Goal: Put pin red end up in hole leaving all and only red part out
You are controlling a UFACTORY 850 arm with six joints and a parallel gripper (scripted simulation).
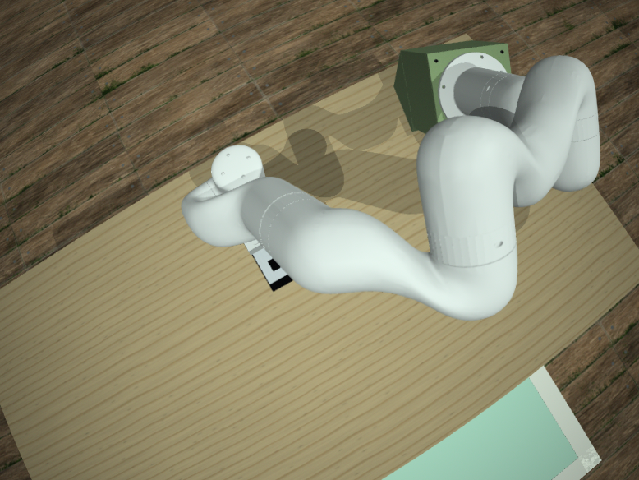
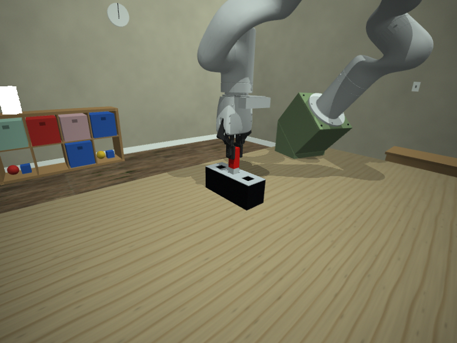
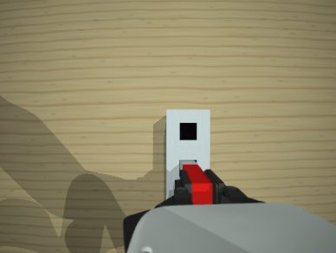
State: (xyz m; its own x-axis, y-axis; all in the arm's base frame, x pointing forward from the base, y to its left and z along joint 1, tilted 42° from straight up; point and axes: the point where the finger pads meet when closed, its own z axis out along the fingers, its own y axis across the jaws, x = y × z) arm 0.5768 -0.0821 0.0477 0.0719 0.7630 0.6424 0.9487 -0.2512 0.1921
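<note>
Right now the pin is 2 cm below my hand. Also, from my hand: block (10 cm below).
</note>
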